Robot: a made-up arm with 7 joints.
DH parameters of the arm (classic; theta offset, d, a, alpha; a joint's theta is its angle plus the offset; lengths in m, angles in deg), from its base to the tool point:
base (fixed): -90 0.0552 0 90
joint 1: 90 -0.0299 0.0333 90
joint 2: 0 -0.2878 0.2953 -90
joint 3: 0 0.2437 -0.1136 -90
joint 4: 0 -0.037 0.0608 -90
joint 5: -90 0.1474 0.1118 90
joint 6: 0 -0.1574 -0.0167 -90
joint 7: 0 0.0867 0.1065 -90
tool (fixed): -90 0.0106 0 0
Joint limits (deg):
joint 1: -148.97..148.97
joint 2: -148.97..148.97
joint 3: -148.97..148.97
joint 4: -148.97..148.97
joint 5: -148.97..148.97
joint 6: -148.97..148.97
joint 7: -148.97..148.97
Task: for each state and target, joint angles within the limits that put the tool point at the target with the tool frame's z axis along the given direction. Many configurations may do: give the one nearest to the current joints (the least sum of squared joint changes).
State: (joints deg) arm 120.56 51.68 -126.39 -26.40 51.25 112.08 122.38
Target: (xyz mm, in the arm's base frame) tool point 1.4 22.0 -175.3 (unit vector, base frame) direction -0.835 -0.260 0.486
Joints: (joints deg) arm 119.31 10.16 -93.58 16.24 40.08 78.73 76.98
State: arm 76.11 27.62 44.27 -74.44 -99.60 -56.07 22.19
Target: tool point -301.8 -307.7 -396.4 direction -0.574 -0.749 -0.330
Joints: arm 121.98 50.46 19.07 -95.25 -56.13 -60.74 29.29
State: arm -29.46 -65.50 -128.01 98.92 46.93 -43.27 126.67
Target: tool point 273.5 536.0 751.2 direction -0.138 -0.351 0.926
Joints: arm -28.40 -53.14 -123.05 118.65 67.02 -61.14 122.07
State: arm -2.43 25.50 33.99 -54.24 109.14 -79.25 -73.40
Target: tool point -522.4 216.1 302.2 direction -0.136 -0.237 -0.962
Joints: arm -1.31 36.55 21.45 -48.34 104.28 -89.09 -90.84
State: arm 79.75 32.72 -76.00 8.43 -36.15 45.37 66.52
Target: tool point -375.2 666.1 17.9 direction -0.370 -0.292 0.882
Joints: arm 37.24 43.96 -94.49 37.68 -82.33 34.22 39.62
